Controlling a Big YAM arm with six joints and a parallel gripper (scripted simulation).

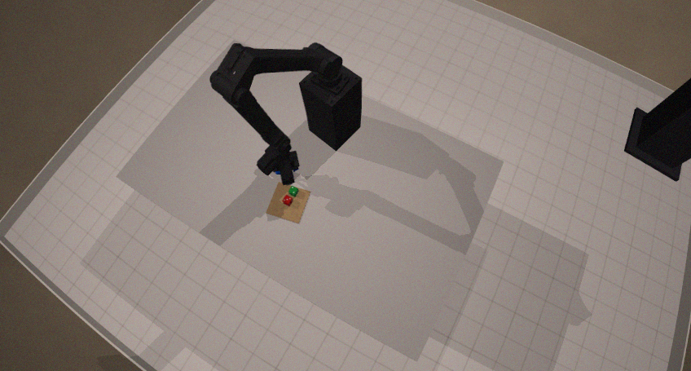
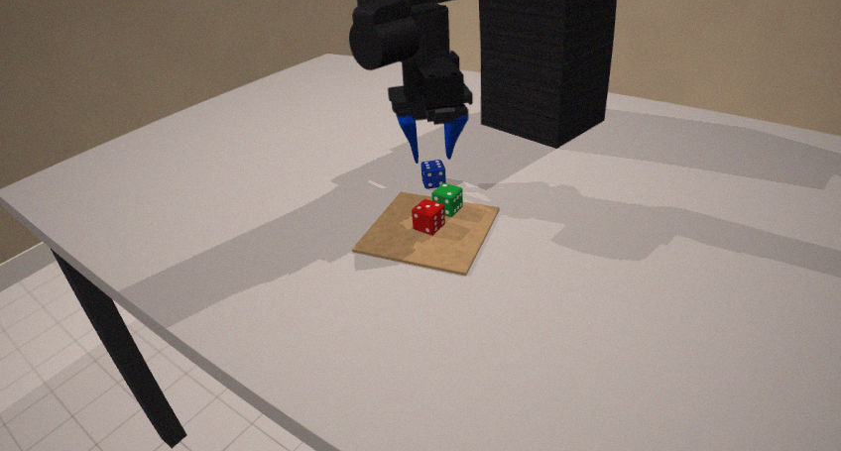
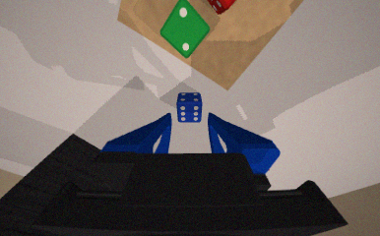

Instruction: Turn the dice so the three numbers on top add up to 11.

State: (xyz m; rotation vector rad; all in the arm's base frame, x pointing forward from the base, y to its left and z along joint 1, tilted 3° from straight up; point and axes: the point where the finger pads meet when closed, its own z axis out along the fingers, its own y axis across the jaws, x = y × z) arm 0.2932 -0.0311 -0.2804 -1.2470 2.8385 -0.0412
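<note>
The blue die lies 3 cm below my hand. Round my hand: tan mat: 10 cm ahead, 7 cm to the left, 4 cm below; then green die: 5 cm ahead, 6 cm to the left, 3 cm below; then red die: 10 cm ahead, 7 cm to the left, 3 cm below.
</note>
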